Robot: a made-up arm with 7 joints. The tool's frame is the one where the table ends. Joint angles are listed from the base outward.
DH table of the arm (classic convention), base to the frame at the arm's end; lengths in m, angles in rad. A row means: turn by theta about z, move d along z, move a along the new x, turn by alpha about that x. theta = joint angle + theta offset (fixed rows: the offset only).
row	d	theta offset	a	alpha
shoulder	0.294	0	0	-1.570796
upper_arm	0	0	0	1.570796
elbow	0.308	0	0.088	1.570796
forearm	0	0	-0.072	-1.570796
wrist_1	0.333	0	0	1.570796
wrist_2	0	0	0.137	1.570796
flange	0	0	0	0
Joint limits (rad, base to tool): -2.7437..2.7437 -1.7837..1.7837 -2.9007..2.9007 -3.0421..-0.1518 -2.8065..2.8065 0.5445..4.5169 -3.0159..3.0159
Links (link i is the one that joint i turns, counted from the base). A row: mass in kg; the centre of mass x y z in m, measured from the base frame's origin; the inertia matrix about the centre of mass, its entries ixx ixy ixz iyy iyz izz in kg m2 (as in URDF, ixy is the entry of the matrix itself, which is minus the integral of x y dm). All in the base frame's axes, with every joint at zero. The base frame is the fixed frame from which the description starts. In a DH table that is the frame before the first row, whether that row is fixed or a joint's. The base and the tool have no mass.
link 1: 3.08; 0.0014 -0.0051 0.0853; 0.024 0 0 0.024 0 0.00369
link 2: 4.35; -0.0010 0.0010 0.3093; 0.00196 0 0 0.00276 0 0.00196
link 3: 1.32; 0.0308 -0.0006 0.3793; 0.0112 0 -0.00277 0.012 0 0.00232
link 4: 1.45; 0.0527 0.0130 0.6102; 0.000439 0 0 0.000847 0 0.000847
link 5: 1.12; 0.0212 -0.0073 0.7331; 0.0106 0 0 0.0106 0 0.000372
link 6: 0.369; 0.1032 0.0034 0.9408; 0.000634 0 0 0.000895 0 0.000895
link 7: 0.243; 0.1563 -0.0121 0.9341; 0.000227 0 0 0.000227 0 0.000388
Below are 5 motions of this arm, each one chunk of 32 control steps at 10 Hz.
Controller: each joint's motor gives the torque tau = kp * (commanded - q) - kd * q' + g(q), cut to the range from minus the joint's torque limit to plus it. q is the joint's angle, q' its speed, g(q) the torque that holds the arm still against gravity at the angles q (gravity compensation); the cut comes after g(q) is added. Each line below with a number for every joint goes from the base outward.
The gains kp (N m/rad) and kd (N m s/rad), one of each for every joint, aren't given. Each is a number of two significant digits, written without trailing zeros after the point. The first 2 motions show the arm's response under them.
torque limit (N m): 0.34 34 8.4 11 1.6 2 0.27
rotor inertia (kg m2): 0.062 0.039 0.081 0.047 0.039 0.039 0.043
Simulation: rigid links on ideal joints. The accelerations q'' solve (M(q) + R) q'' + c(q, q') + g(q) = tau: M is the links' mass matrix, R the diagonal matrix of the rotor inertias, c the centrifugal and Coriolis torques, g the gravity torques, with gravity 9.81 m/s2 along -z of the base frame. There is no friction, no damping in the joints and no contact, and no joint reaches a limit. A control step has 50 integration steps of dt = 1/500 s. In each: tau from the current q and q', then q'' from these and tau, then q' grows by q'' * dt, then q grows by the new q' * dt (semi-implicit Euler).
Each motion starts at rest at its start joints. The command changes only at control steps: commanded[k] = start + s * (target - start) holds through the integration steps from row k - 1 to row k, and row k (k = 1, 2, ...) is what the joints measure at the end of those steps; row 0 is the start. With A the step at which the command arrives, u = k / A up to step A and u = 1 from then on. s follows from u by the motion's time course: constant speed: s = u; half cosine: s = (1 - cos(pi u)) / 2; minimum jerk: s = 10 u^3 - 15 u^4 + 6 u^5; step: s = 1 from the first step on.
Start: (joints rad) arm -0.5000 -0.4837 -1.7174 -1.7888 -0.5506 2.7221 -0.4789
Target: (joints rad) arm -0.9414 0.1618 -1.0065 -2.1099 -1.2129 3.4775 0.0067
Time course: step
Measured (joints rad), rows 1 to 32:
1: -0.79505 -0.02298 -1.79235 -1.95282 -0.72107 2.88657 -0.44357
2: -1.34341 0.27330 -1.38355 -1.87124 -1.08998 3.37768 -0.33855
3: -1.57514 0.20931 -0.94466 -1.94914 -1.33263 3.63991 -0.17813
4: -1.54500 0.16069 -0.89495 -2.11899 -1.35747 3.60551 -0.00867
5: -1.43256 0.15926 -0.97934 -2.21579 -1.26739 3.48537 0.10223
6: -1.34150 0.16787 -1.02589 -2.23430 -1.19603 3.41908 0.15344
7: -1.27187 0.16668 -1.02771 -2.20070 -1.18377 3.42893 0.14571
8: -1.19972 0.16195 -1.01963 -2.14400 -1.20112 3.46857 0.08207
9: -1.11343 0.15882 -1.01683 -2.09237 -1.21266 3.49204 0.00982
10: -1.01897 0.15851 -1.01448 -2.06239 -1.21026 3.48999 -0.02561
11: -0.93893 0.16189 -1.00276 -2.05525 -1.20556 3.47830 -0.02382
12: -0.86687 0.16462 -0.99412 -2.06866 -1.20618 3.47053 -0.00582
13: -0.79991 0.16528 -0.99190 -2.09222 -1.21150 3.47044 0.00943
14: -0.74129 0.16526 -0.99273 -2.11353 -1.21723 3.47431 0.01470
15: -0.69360 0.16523 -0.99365 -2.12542 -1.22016 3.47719 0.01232
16: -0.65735 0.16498 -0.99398 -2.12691 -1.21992 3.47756 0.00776
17: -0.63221 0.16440 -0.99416 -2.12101 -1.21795 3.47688 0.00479
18: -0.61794 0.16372 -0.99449 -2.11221 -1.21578 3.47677 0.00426
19: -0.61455 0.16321 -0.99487 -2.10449 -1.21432 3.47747 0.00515
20: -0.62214 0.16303 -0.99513 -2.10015 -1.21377 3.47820 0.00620
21: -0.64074 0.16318 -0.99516 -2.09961 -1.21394 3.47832 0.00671
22: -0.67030 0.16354 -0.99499 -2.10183 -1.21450 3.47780 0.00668
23: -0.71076 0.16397 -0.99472 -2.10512 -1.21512 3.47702 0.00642
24: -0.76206 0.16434 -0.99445 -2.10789 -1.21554 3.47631 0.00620
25: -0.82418 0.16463 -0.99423 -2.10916 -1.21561 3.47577 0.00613
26: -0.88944 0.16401 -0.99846 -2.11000 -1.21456 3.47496 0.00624
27: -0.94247 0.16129 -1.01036 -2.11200 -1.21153 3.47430 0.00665
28: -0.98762 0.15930 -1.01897 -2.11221 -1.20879 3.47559 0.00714
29: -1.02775 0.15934 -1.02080 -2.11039 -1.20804 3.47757 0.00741
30: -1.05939 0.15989 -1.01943 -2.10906 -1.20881 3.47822 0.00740
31: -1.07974 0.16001 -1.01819 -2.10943 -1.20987 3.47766 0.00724
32: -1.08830 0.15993 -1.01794 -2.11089 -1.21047 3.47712 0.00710
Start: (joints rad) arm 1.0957 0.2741 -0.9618 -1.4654 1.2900 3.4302 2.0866
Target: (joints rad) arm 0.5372 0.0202 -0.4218 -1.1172 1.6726 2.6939 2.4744
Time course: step
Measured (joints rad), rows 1 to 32:
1: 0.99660 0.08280 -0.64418 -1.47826 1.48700 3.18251 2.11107
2: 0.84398 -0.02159 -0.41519 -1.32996 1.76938 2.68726 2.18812
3: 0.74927 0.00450 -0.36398 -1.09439 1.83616 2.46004 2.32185
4: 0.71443 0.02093 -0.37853 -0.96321 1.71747 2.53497 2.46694
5: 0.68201 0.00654 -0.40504 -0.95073 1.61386 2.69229 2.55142
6: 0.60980 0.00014 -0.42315 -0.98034 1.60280 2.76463 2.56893
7: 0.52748 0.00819 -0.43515 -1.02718 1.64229 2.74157 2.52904
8: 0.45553 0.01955 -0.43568 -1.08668 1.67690 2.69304 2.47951
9: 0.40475 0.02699 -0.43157 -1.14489 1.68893 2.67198 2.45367
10: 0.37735 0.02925 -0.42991 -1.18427 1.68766 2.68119 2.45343
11: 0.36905 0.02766 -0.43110 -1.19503 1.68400 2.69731 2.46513
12: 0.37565 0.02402 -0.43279 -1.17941 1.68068 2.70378 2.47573
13: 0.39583 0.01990 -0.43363 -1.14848 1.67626 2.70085 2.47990
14: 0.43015 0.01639 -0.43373 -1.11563 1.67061 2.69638 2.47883
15: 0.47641 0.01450 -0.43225 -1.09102 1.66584 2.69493 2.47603
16: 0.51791 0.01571 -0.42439 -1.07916 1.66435 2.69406 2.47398
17: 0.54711 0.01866 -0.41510 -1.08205 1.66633 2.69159 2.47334
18: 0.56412 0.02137 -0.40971 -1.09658 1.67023 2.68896 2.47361
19: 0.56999 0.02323 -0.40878 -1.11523 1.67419 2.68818 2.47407
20: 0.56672 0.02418 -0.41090 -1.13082 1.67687 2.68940 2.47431
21: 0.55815 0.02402 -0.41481 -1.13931 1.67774 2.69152 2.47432
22: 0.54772 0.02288 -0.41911 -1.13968 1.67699 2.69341 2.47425
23: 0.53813 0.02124 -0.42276 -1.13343 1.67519 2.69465 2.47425
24: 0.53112 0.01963 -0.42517 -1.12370 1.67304 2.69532 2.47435
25: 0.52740 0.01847 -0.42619 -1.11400 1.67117 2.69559 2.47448
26: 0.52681 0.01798 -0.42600 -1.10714 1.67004 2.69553 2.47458
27: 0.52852 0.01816 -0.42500 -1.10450 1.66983 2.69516 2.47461
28: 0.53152 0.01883 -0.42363 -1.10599 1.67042 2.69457 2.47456
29: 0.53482 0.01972 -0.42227 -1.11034 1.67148 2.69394 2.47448
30: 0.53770 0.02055 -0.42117 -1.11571 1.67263 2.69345 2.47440
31: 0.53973 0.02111 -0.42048 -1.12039 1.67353 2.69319 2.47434
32: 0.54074 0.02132 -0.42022 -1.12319 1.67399 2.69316 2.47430
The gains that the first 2 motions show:
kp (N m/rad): 8.6 83 20 6.7 5.7 6.1 3.8
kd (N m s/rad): 1.1 3.5 1.8 0.59 0.38 0.35 0.33
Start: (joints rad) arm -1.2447 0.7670 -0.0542 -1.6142 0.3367 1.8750 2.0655
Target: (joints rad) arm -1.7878 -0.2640 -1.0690 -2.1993 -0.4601 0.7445 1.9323
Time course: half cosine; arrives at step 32
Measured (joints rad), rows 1 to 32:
1: -1.24433 0.76540 -0.05512 -1.61593 0.33573 1.87341 2.06541
2: -1.24310 0.75910 -0.05886 -1.62207 0.33167 1.86675 2.06496
3: -1.24128 0.74683 -0.06673 -1.63235 0.32310 1.85299 2.06387
4: -1.23987 0.72932 -0.07910 -1.64437 0.31010 1.83303 2.06202
5: -1.24013 0.70730 -0.09602 -1.65667 0.29337 1.80859 2.05945
6: -1.24238 0.68088 -0.11826 -1.66927 0.27347 1.78046 2.05626
7: -1.24685 0.65015 -0.14581 -1.68265 0.25064 1.74855 2.05252
8: -1.25406 0.61545 -0.17786 -1.69716 0.22493 1.71258 2.04828
9: -1.26463 0.57727 -0.21354 -1.71317 0.19643 1.67262 2.04358
10: -1.27903 0.53607 -0.25236 -1.73107 0.16539 1.62904 2.03846
11: -1.29776 0.49228 -0.29397 -1.75108 0.13217 1.58235 2.03296
12: -1.32148 0.44631 -0.33804 -1.77317 0.09713 1.53303 2.02713
13: -1.35108 0.39860 -0.38415 -1.79697 0.06058 1.48156 2.02102
14: -1.38758 0.34959 -0.43195 -1.82200 0.02287 1.42850 2.01470
15: -1.43045 0.29969 -0.48227 -1.84799 -0.01574 1.37443 2.00821
16: -1.47603 0.24903 -0.53663 -1.87521 -0.05515 1.31975 2.00157
17: -1.52202 0.19784 -0.59317 -1.90335 -0.09515 1.26454 1.99481
18: -1.56650 0.14682 -0.64933 -1.93177 -0.13522 1.20905 1.98804
19: -1.60820 0.09685 -0.70291 -1.96002 -0.17461 1.15396 1.98140
20: -1.64689 0.04873 -0.75250 -1.98795 -0.21255 1.10021 1.97501
21: -1.68154 0.00289 -0.79858 -2.01565 -0.24861 1.04862 1.96893
22: -1.71072 -0.04056 -0.84209 -2.04299 -0.28272 0.99960 1.96319
23: -1.73363 -0.08128 -0.88318 -2.06940 -0.31474 0.95347 1.95780
24: -1.75006 -0.11878 -0.92143 -2.09426 -0.34435 0.91071 1.95278
25: -1.76002 -0.15264 -0.95624 -2.11710 -0.37118 0.87192 1.94820
26: -1.76653 -0.18215 -0.98584 -2.13774 -0.39455 0.83788 1.94412
27: -1.77230 -0.20716 -1.01015 -2.15621 -0.41419 0.80902 1.94062
28: -1.77819 -0.22800 -1.03043 -2.17226 -0.43042 0.78518 1.93770
29: -1.78456 -0.24457 -1.04755 -2.18535 -0.44355 0.76612 1.93535
30: -1.79153 -0.25661 -1.06150 -2.19506 -0.45360 0.75193 1.93356
31: -1.79860 -0.26393 -1.07173 -2.20121 -0.46034 0.74292 1.93234
32: -1.80483 -0.26636 -1.07761 -2.20379 -0.46347 0.73936 1.93173

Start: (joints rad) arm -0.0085 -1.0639 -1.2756 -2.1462 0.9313 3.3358 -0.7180
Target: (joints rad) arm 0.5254 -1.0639 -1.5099 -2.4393 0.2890 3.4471 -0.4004
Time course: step
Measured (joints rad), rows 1 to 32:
1: -0.01252 -1.04418 -1.35644 -2.21625 0.76870 3.39232 -0.68334
2: -0.00853 -1.05956 -1.47322 -2.34534 0.39451 3.47024 -0.58093
3: 0.00162 -1.08093 -1.54696 -2.44449 0.16589 3.48563 -0.44213
4: 0.01814 -1.07771 -1.56372 -2.49865 0.18250 3.45742 -0.34731
5: 0.04654 -1.06756 -1.54491 -2.50784 0.28618 3.43432 -0.30940
6: 0.08927 -1.06308 -1.52228 -2.48530 0.33958 3.43530 -0.32731
7: 0.14387 -1.06301 -1.51031 -2.44961 0.32448 3.44782 -0.37587
8: 0.20603 -1.06386 -1.50717 -2.41614 0.28881 3.45532 -0.41256
9: 0.27273 -1.06437 -1.50769 -2.39535 0.27111 3.45408 -0.42313
10: 0.34333 -1.06469 -1.50951 -2.39060 0.27513 3.44942 -0.41555
11: 0.41873 -1.06518 -1.51217 -2.39837 0.28638 3.44634 -0.40367
12: 0.49339 -1.06502 -1.51372 -2.41531 0.29263 3.44372 -0.39641
13: 0.56044 -1.06430 -1.51241 -2.43643 0.29204 3.44100 -0.39532
14: 0.62179 -1.06382 -1.50997 -2.45252 0.28913 3.44065 -0.39768
15: 0.67826 -1.06354 -1.50813 -2.45942 0.28732 3.44217 -0.40027
16: 0.72926 -1.06341 -1.50735 -2.45819 0.28714 3.44375 -0.40150
17: 0.77366 -1.06336 -1.50726 -2.45271 0.28758 3.44436 -0.40142
18: 0.81046 -1.06331 -1.50731 -2.44708 0.28773 3.44422 -0.40080
19: 0.83913 -1.06323 -1.50719 -2.44390 0.28750 3.44398 -0.40030
20: 0.85966 -1.06314 -1.50690 -2.44378 0.28723 3.44398 -0.40015
21: 0.87227 -1.06308 -1.50663 -2.44585 0.28719 3.44416 -0.40024
22: 0.87732 -1.06308 -1.50654 -2.44865 0.28741 3.44430 -0.40037
23: 0.87502 -1.06312 -1.50665 -2.45091 0.28772 3.44431 -0.40042
24: 0.86549 -1.06317 -1.50687 -2.45195 0.28793 3.44422 -0.40040
25: 0.84870 -1.06322 -1.50706 -2.45174 0.28798 3.44411 -0.40035
26: 0.82459 -1.06325 -1.50718 -2.45063 0.28788 3.44402 -0.40033
27: 0.79306 -1.06329 -1.50722 -2.44913 0.28770 3.44392 -0.40035
28: 0.75407 -1.06334 -1.50727 -2.44763 0.28753 3.44379 -0.40038
29: 0.70760 -1.06342 -1.50740 -2.44633 0.28742 3.44361 -0.40042
30: 0.65368 -1.06353 -1.50763 -2.44522 0.28738 3.44338 -0.40045
31: 0.59354 -1.06381 -1.50820 -2.44349 0.28754 3.44354 -0.40046
32: 0.53649 -1.06472 -1.51049 -2.43718 0.28870 3.44628 -0.40047

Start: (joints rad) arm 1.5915 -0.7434 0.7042 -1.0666 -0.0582 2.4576 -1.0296
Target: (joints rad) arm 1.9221 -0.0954 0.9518 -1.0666 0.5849 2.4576 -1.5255
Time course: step
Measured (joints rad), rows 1 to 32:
1: 1.78910 -0.39274 1.03281 -0.85915 0.00599 2.48959 -1.07073
2: 2.25729 -0.01955 1.04204 -0.63715 0.27200 2.52612 -1.18610
3: 2.34985 0.00714 0.85090 -0.64824 0.68647 2.55179 -1.35408
4: 2.15443 -0.09860 0.86420 -0.88313 0.84592 2.51358 -1.52189
5: 2.01449 -0.12735 0.95422 -1.03793 0.71922 2.45267 -1.62706
6: 1.97698 -0.10013 0.99397 -1.12705 0.55241 2.41673 -1.66978
7: 1.95799 -0.08555 0.98168 -1.18455 0.50822 2.41223 -1.65147
8: 1.93417 -0.08358 0.96032 -1.20122 0.55561 2.42779 -1.58160
9: 1.90940 -0.08374 0.94519 -1.17760 0.60693 2.44670 -1.51640
10: 1.88732 -0.08573 0.93698 -1.13165 0.61934 2.45900 -1.49037
11: 1.87074 -0.09017 0.93557 -1.08188 0.60302 2.46407 -1.49775
12: 1.86997 -0.09429 0.93785 -1.04077 0.58423 2.46627 -1.51688
13: 1.88827 -0.09710 0.94166 -1.01713 0.57656 2.46768 -1.53078
14: 1.91030 -0.10006 0.94825 -1.01362 0.57728 2.46664 -1.53444
15: 1.92815 -0.10142 0.95525 -1.02467 0.57965 2.46285 -1.53130
16: 1.93872 -0.10051 0.95963 -1.04297 0.58085 2.45801 -1.52679
17: 1.94130 -0.09827 0.96036 -1.06213 0.58174 2.45427 -1.52417
18: 1.93746 -0.09579 0.95826 -1.07738 0.58343 2.45272 -1.52382
19: 1.93009 -0.09383 0.95479 -1.08607 0.58571 2.45309 -1.52460
20: 1.92222 -0.09274 0.95133 -1.08778 0.58755 2.45451 -1.52537
21: 1.91618 -0.09260 0.94886 -1.08390 0.58822 2.45619 -1.52565
22: 1.91323 -0.09322 0.94784 -1.07680 0.58770 2.45765 -1.52555
23: 1.91350 -0.09428 0.94822 -1.06906 0.58648 2.45865 -1.52538
24: 1.91616 -0.09541 0.94955 -1.06271 0.58512 2.45911 -1.52533
25: 1.91989 -0.09629 0.95120 -1.05892 0.58404 2.45909 -1.52543
26: 1.92335 -0.09674 0.95261 -1.05793 0.58346 2.45872 -1.52558
27: 1.92563 -0.09673 0.95343 -1.05925 0.58339 2.45818 -1.52567
28: 1.92635 -0.09636 0.95358 -1.06199 0.58372 2.45766 -1.52568
29: 1.92571 -0.09583 0.95319 -1.06516 0.58428 2.45727 -1.52562
30: 1.92423 -0.09531 0.95251 -1.06792 0.58488 2.45707 -1.52553
31: 1.92252 -0.09493 0.95180 -1.06972 0.58534 2.45704 -1.52546
32: 1.92110 -0.09476 0.95127 -1.07035 0.58559 2.45715 -1.52542

